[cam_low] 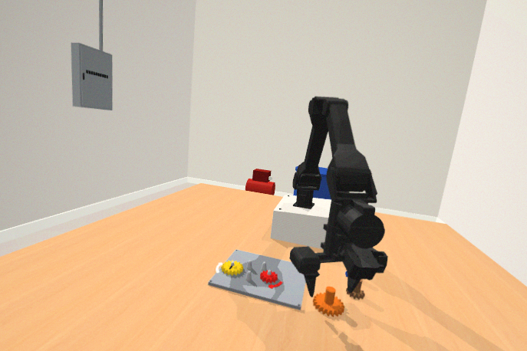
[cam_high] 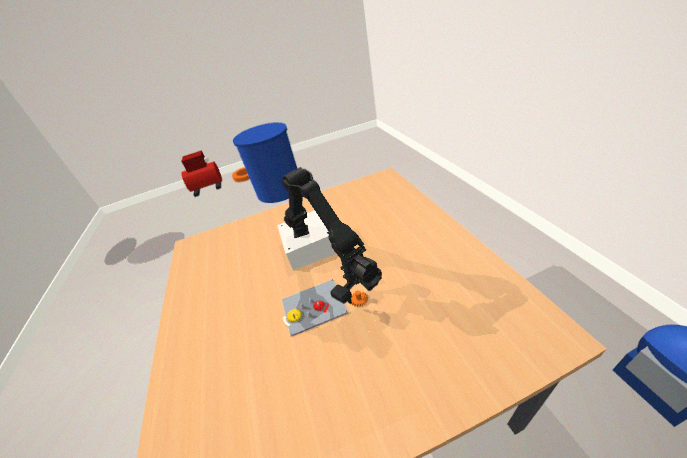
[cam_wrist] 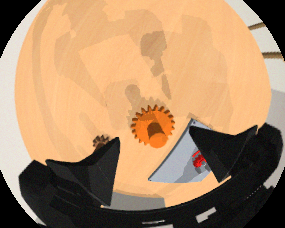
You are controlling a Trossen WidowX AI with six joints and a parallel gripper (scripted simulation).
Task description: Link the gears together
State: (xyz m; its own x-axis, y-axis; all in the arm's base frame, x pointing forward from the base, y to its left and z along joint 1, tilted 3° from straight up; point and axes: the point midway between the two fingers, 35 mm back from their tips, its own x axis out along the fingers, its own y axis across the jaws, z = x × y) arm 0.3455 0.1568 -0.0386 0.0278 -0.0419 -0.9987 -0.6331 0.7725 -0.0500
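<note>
Right now my gripper tip is 1 cm above the orange gear. From my gripper tip the other things lie so: blue gear: 15 cm behind, 4 cm to the left, 1 cm below; red gear: 1 cm behind, 14 cm to the right, 1 cm below; brown gear: 8 cm behind, 5 cm to the left, 1 cm below.
</note>
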